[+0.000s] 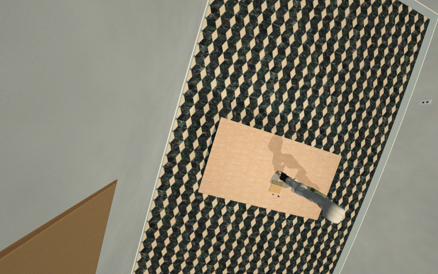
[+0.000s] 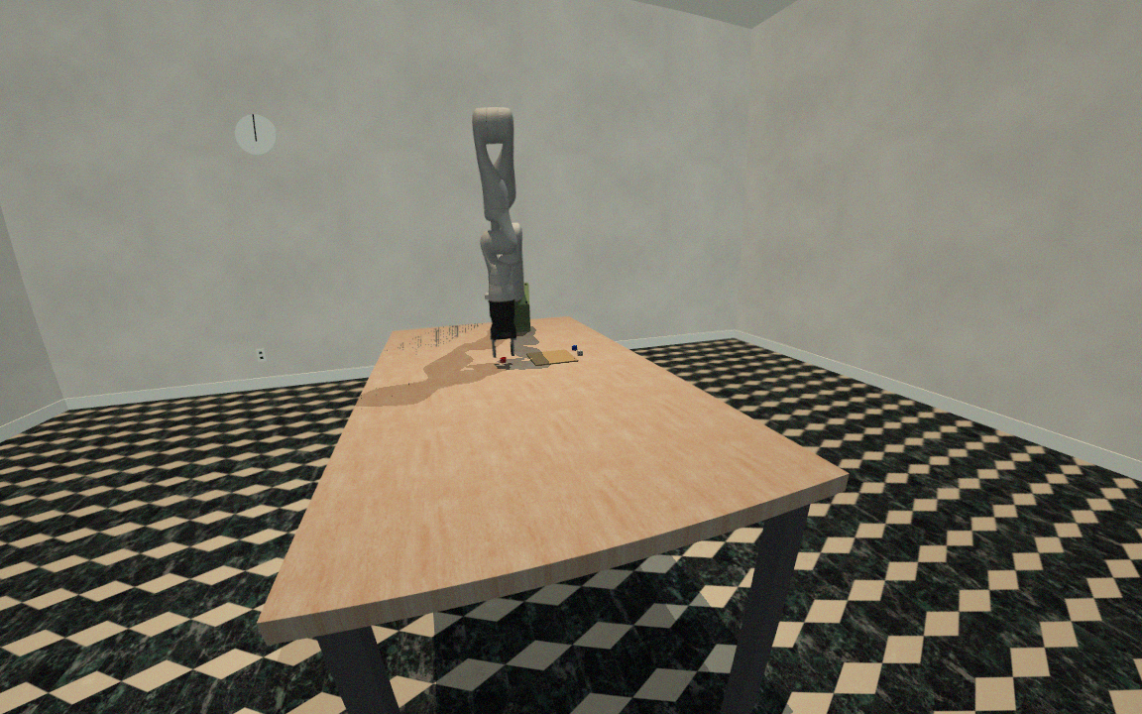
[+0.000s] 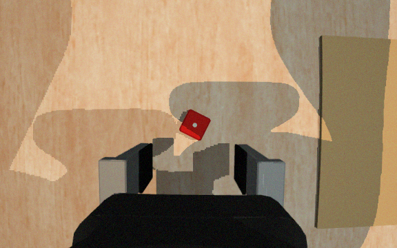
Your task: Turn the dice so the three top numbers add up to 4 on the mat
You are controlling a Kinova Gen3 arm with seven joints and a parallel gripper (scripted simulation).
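Now: hand 20 mm past the red die and 40 mm above it. Also, from my hand: tan mat: 10 mm behind, 160 mm to the left, 40 mm below; then blue die: 70 mm behind, 270 mm to the left, 40 mm below; then white die: 260 mm to the left, 40 mm below.
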